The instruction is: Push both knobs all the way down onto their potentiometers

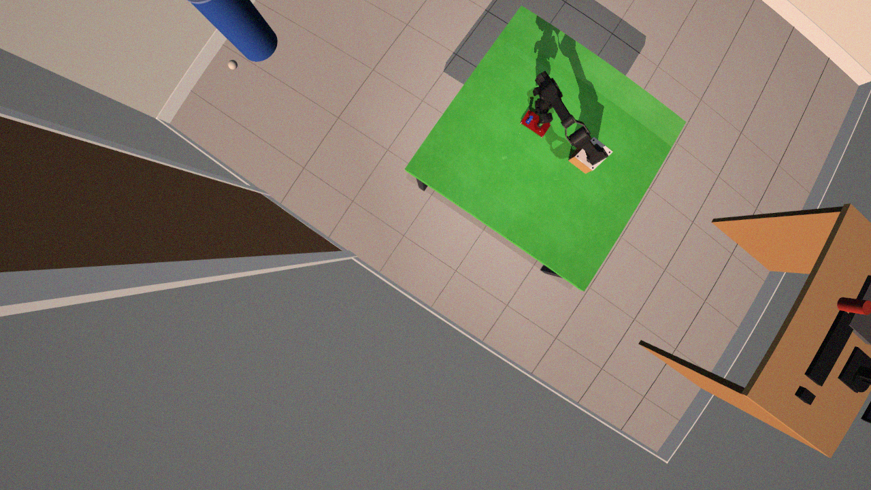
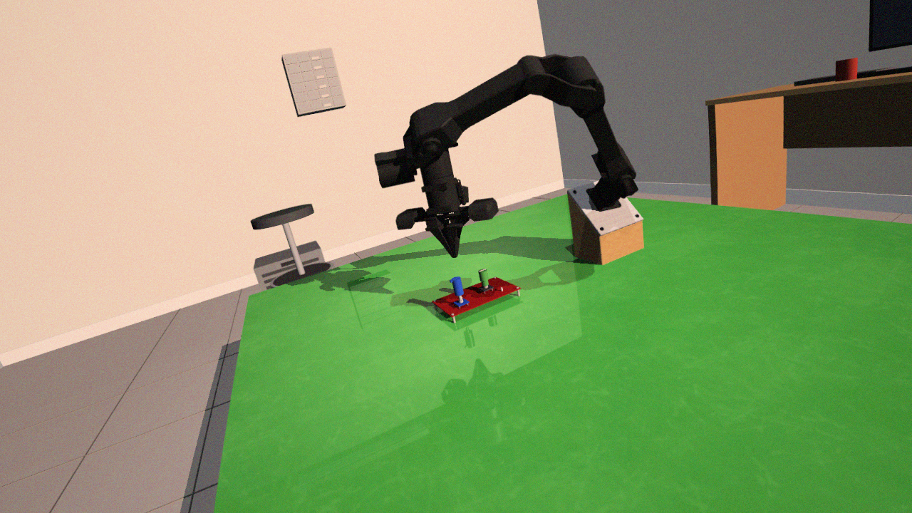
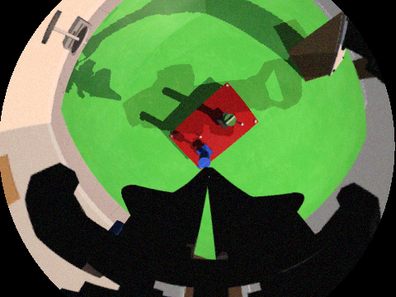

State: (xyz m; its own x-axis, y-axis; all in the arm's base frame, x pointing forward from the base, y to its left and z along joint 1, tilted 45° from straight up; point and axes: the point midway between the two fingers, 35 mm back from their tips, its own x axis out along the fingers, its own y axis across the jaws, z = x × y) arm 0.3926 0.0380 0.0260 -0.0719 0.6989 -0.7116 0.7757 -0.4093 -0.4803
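The blue knob is 1 cm ahead of my gripper tip and 5 cm below it. Also, from my gripper tip: green knob (6 cm behind, 2 cm to the right, 7 cm below).
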